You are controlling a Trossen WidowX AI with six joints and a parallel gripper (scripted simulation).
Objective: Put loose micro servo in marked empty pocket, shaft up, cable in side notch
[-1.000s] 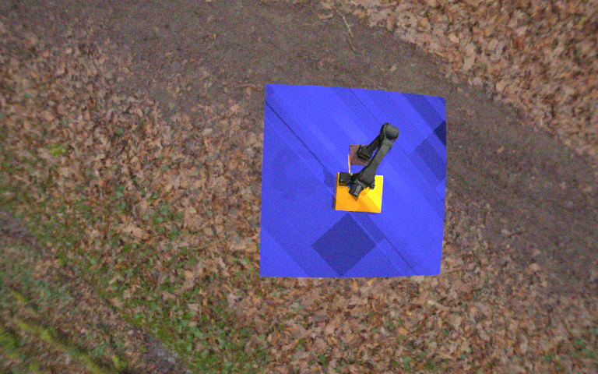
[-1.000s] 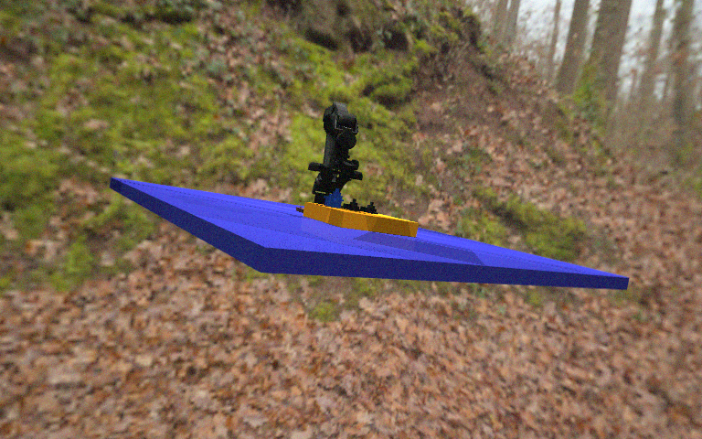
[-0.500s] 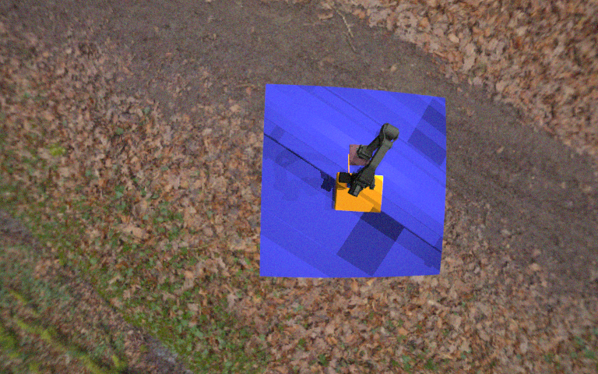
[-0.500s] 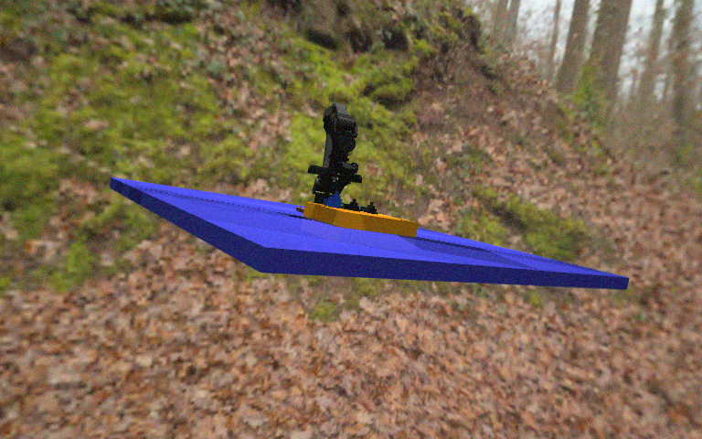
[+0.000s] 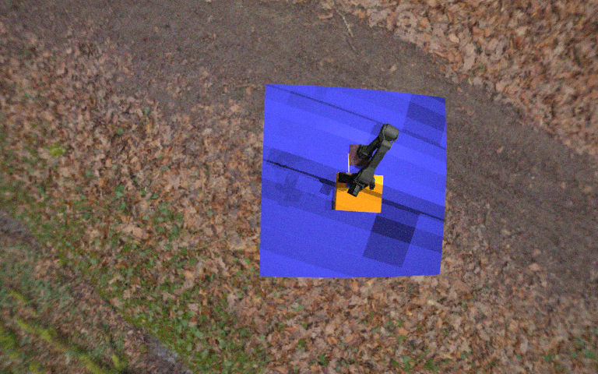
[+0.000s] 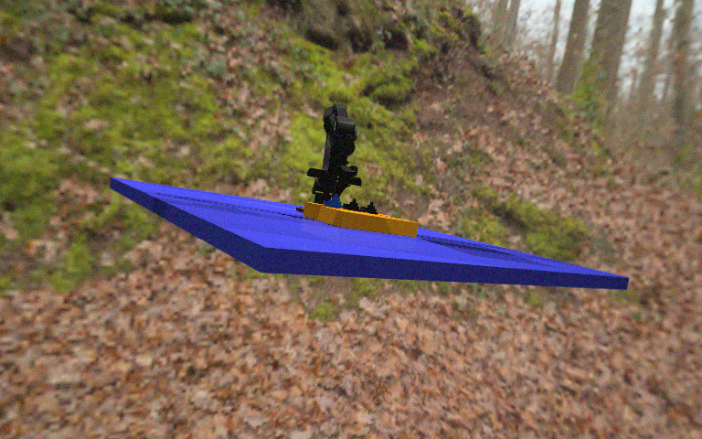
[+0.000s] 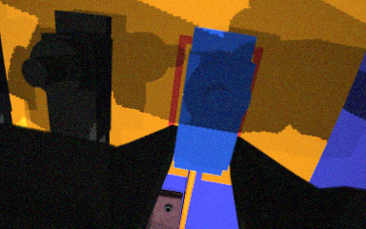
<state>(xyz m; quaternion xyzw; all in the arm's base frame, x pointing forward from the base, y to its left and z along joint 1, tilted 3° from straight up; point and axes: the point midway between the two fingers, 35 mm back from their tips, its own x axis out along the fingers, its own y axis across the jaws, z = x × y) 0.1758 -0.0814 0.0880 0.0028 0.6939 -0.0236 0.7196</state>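
My gripper tip is now 130 mm short of the orange deck, 70 mm to the right of it and 40 mm above it.
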